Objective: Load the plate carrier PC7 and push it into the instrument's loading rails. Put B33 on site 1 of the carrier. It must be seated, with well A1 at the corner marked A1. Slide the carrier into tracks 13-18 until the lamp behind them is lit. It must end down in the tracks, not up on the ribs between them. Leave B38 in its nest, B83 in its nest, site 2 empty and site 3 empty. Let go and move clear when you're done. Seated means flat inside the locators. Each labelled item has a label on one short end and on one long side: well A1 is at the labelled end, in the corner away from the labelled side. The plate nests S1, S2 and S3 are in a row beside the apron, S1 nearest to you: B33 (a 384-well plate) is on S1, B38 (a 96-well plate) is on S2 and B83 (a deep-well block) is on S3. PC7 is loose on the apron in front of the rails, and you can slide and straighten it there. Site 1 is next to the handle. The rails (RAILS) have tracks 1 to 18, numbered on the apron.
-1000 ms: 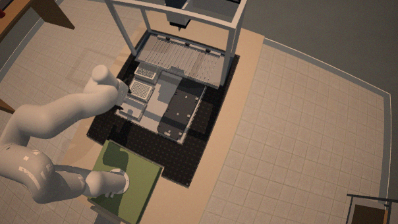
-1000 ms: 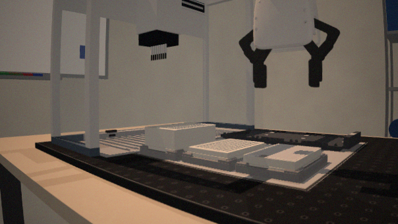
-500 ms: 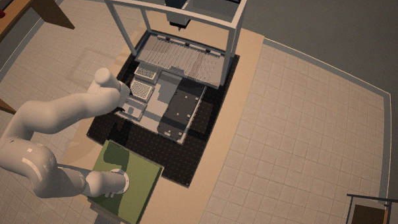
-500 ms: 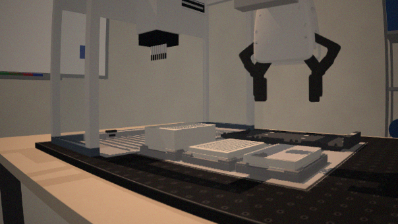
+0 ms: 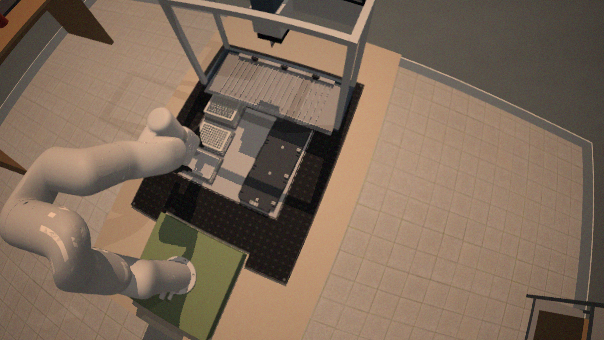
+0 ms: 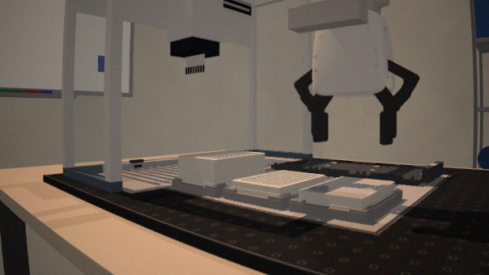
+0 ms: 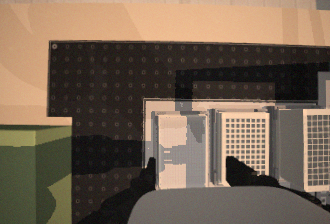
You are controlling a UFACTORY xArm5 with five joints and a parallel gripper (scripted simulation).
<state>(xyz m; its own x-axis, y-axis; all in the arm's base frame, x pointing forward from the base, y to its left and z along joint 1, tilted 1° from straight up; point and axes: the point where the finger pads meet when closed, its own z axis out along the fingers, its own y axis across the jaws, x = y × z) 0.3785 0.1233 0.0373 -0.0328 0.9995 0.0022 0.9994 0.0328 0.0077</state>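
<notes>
Right now the plate nest S1 is 90 mm below my hand. Also, from my hand: pipetting head (450 mm ahead, 110 mm to the right, 190 mm above); then plate carrier PC7 (110 mm ahead, 250 mm to the right, 70 mm below); then 96-well plate B38 (110 mm ahead, 10 mm to the left, 70 mm below).
</notes>
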